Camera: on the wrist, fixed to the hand. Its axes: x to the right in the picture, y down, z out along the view.
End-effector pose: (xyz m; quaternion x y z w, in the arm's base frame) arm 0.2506 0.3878 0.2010 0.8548 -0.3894 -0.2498 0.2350
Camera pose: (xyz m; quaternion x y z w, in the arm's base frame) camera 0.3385 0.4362 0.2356 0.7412 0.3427 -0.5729 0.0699
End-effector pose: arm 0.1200 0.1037 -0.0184 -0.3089 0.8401 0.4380 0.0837
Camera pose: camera 0.1618 0.0072 -0.0040 -0.7209 0.2368 0.4545 0.4666
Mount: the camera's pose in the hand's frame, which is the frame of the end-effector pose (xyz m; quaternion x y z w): 0.0039 -0.0560 -0.0901 -0.1943 -0.1968 -0.6988 0.6597
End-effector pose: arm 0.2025 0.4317 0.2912 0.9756 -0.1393 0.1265 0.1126
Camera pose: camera 0.2035 0.5061 0.3669 0.7440 0.5431 -0.2143 0.3248
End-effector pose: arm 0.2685 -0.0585 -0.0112 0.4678 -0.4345 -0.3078 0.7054
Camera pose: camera 0.3498 -0.0473 -0.0785 0.4146 -0.0388 -0.8725 0.2557
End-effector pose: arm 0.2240 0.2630 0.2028 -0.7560 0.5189 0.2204 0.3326
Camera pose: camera 0.2765 0.2080 0.2769 -0.8826 -0.2943 0.1626 0.3287
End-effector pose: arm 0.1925 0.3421 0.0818 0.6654 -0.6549 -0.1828 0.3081
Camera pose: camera 0.2936 0.3510 0.1130 0.8008 0.0078 -0.5941 0.0759
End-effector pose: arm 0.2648 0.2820 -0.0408 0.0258 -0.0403 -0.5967 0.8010
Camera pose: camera 0.2211 0.2616 -0.1354 -0.2279 -0.0503 -0.9663 0.1085
